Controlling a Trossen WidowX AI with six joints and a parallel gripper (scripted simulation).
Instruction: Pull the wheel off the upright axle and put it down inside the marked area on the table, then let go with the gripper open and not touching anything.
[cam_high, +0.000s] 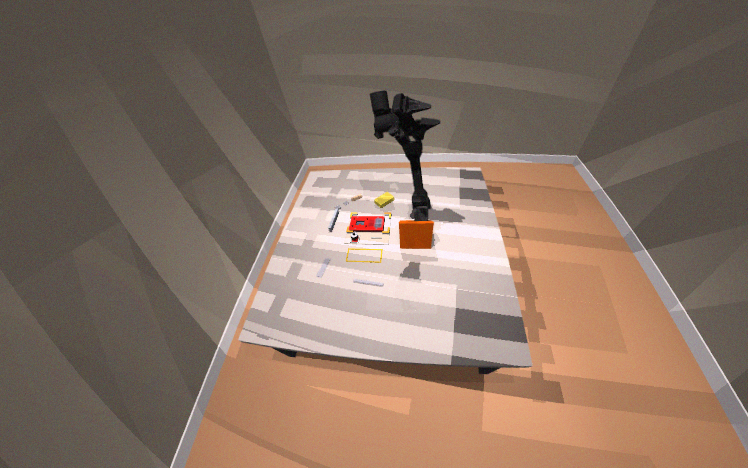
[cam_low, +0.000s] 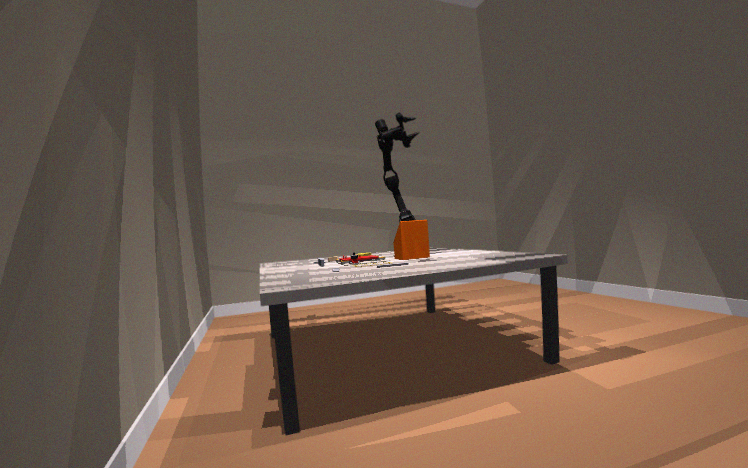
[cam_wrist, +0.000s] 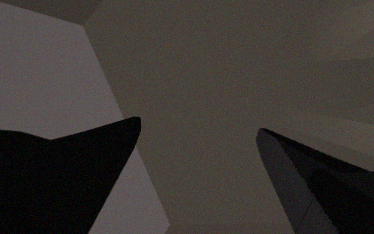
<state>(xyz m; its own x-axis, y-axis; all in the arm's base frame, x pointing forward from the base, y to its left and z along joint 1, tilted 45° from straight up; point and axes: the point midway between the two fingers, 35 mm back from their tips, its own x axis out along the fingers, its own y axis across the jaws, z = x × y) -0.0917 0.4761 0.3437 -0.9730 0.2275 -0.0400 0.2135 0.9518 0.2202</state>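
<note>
My gripper tip is 400 mm short of the wheel, 30 mm to the left of it and 690 mm above it. The rest, counted from my gripper tip: yellow block (300 mm ahead, 360 mm to the right, 710 mm below); then dark upright axle (400 mm ahead, 30 mm to the right, 690 mm below).
</note>
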